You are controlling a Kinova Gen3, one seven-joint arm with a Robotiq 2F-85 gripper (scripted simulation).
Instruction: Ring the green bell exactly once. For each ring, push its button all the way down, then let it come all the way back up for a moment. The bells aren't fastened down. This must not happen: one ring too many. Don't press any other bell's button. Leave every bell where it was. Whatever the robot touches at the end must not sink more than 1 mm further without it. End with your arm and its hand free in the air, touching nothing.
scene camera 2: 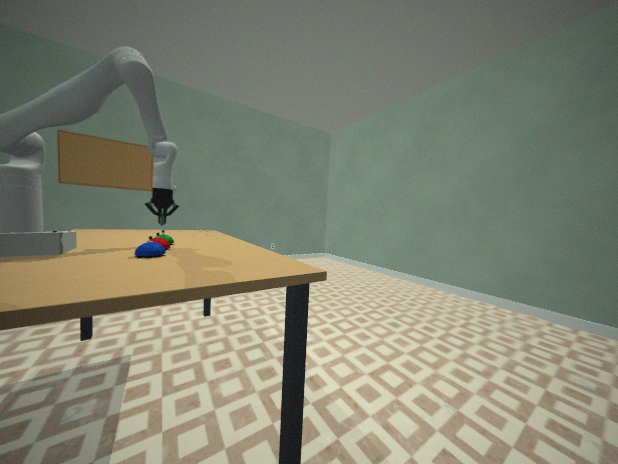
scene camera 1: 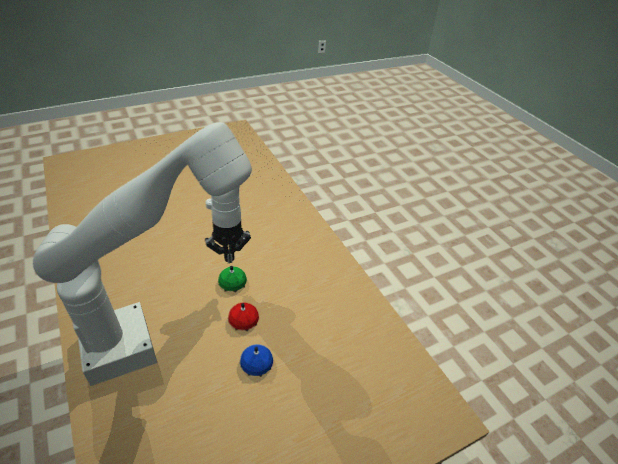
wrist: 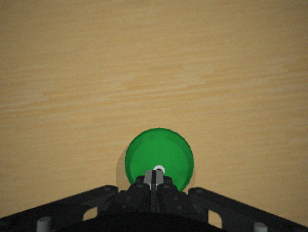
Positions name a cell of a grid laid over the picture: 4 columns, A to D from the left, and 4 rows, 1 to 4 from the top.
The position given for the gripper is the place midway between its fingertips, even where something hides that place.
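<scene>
The gripper (scene camera 1: B3) can be seen in the wrist view (wrist: C4) too. The scene also has a green bell (wrist: C3) and a blue bell (scene camera 1: B4), and in the wrist view the blue bell is out of frame.
</scene>
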